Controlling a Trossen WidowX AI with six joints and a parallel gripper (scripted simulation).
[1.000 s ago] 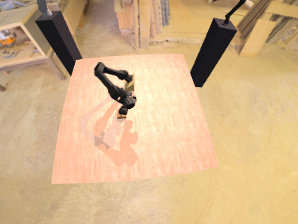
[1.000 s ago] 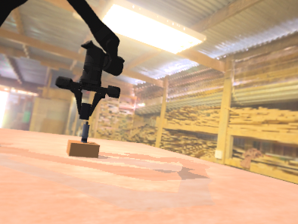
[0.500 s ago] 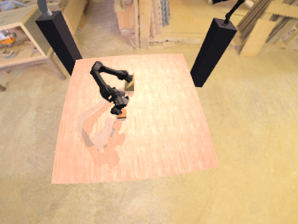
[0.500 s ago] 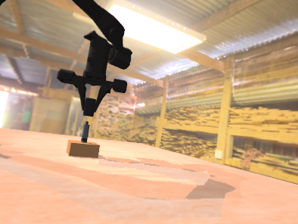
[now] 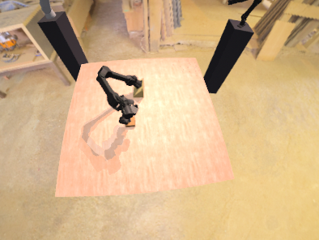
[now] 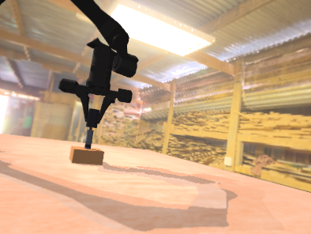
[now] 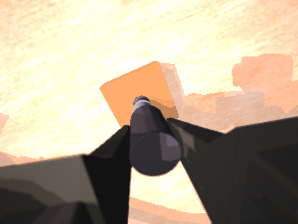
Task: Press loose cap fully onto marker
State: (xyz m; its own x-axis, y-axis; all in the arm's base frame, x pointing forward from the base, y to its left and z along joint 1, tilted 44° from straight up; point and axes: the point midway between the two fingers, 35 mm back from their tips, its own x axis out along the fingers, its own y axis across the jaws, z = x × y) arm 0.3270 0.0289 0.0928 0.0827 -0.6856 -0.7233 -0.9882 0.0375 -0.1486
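The brown holder block lies 90 mm below my gripper tip. Also, from my gripper tip: dark cylindrical cap 10 mm above.
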